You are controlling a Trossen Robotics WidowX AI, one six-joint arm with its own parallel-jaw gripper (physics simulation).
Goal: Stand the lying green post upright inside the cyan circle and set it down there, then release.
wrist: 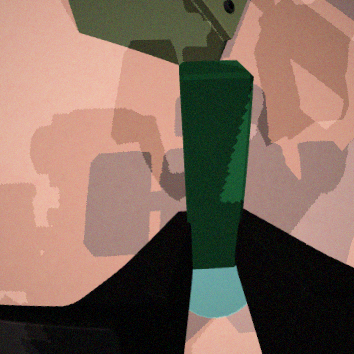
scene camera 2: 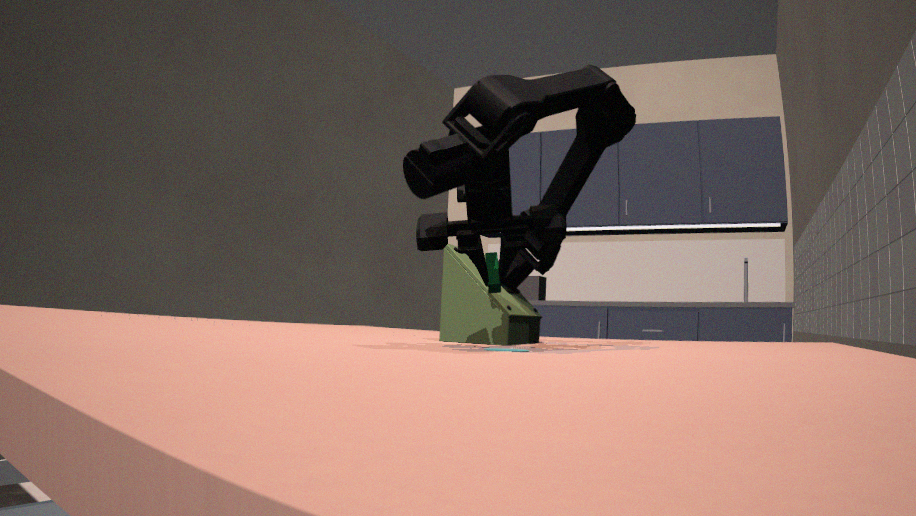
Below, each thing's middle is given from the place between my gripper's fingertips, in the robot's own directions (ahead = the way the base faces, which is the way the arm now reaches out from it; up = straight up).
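My gripper's sitting 3 cm to the right of the cyan circle [wrist: 215, 292], 2 cm short of it and 9 cm above it. There's a green post [wrist: 215, 95] too, and from my hand that post is 1 cm to the right, 1 cm behind and 2 cm above.
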